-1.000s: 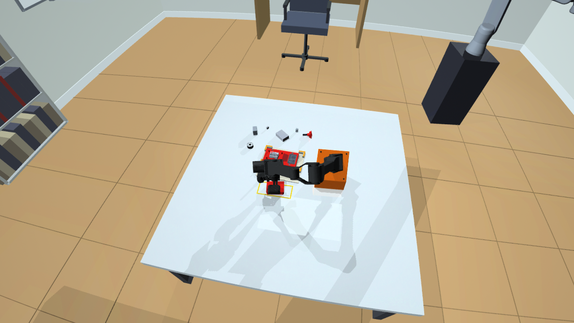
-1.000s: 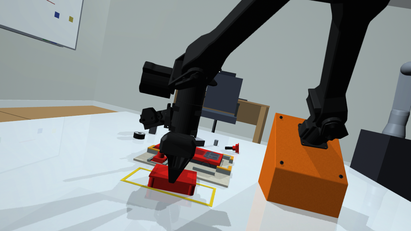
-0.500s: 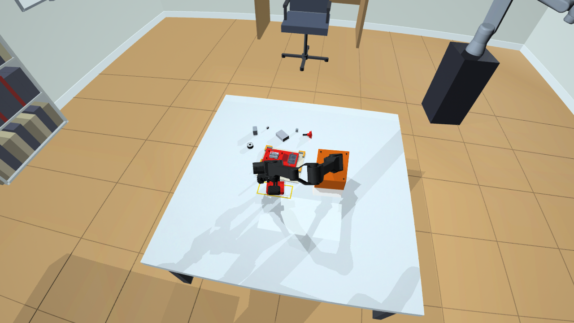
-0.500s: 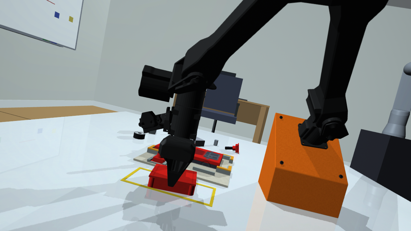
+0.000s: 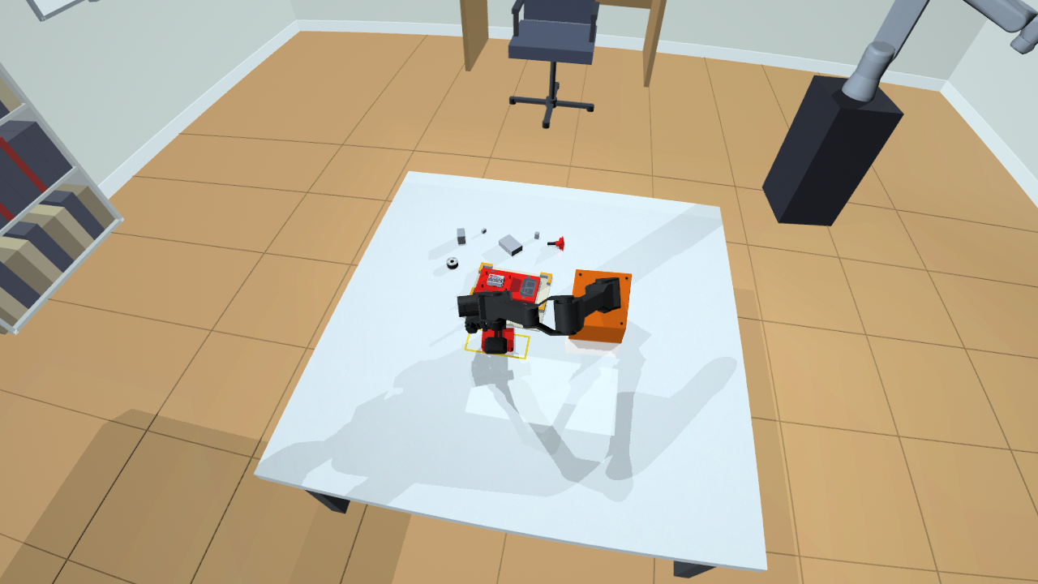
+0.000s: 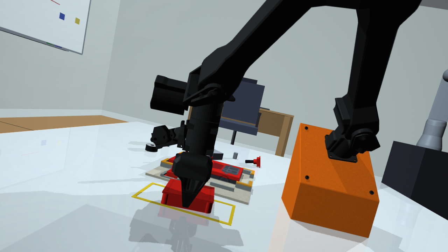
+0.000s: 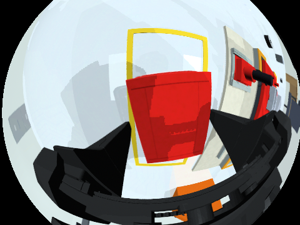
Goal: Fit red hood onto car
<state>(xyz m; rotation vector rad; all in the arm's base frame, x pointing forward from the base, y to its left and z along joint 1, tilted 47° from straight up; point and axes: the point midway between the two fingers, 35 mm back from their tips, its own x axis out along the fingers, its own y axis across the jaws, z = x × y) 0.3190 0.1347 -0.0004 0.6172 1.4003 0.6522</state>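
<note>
The grey engine block lies 2 cm ahead of my gripper tip, 21 cm to the right of it and 1 cm above it. Round my gripper tip: red hood: 1 cm above; jig: 2 cm behind, 19 cm to the right.
</note>
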